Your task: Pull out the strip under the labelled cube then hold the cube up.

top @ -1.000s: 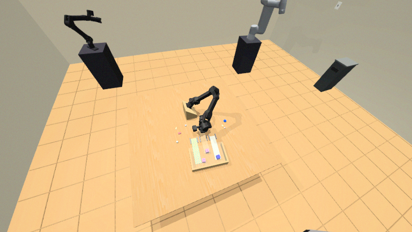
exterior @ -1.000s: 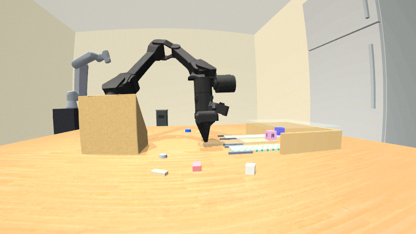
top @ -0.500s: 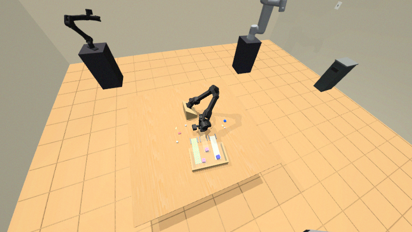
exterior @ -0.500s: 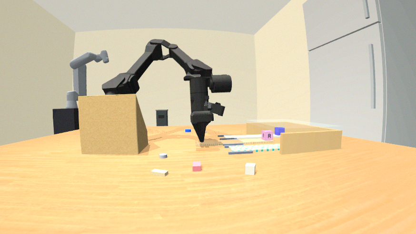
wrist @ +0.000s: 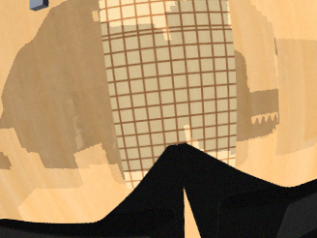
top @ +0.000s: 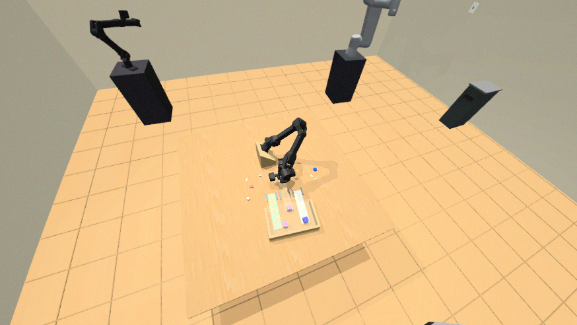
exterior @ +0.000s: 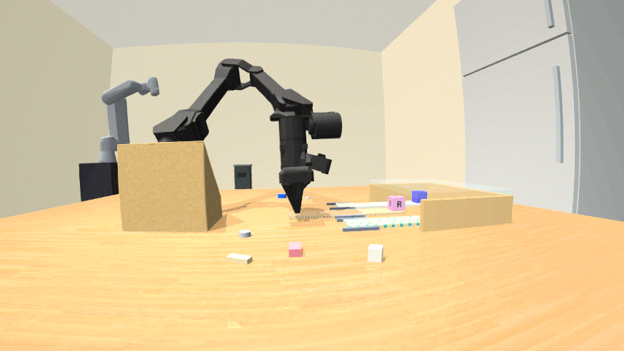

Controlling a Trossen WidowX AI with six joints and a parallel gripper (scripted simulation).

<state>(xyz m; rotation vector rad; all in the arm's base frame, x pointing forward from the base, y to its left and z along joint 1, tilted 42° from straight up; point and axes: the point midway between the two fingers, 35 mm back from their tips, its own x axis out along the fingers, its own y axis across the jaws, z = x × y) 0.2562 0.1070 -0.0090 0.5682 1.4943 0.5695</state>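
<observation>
Now: the grey disc 150 mm to the right of my gripper tip and 90 mm behind it. Also, from my gripper tip: pink block (220 mm to the right, 10 mm behind); blue disc (280 mm to the left, 40 mm behind); white cube (260 mm to the right, 80 mm ahead).
</observation>
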